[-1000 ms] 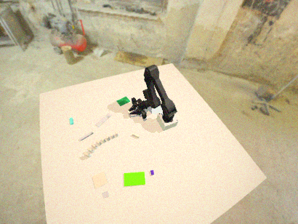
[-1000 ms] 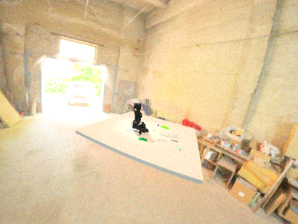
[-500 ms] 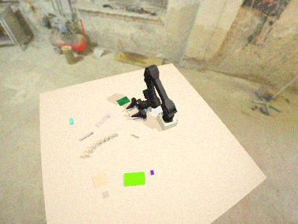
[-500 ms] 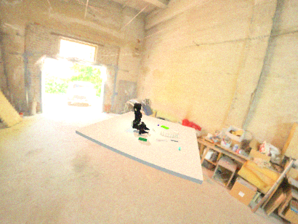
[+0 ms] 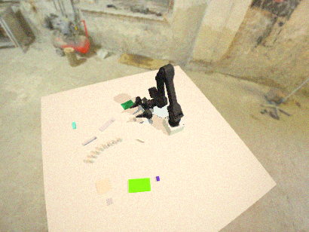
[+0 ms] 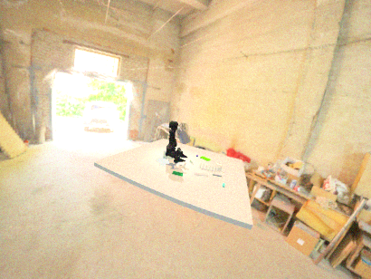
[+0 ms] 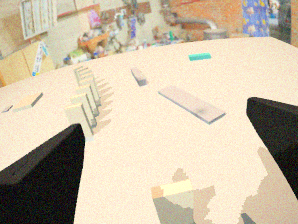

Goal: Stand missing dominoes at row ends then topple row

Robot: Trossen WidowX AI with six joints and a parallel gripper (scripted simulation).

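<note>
My gripper tip is 15 cm to the left of the dark green tile, 10 cm above it and 1 cm short of it. The rest, counted from my gripper tip: grey bar 31 cm ahead, 9 cm to the left, 9 cm below; then teal block 41 cm ahead, 9 cm below, 5 cm to the right; then small purple cube 44 cm to the left, 9 cm below, 5 cm behind.
</note>
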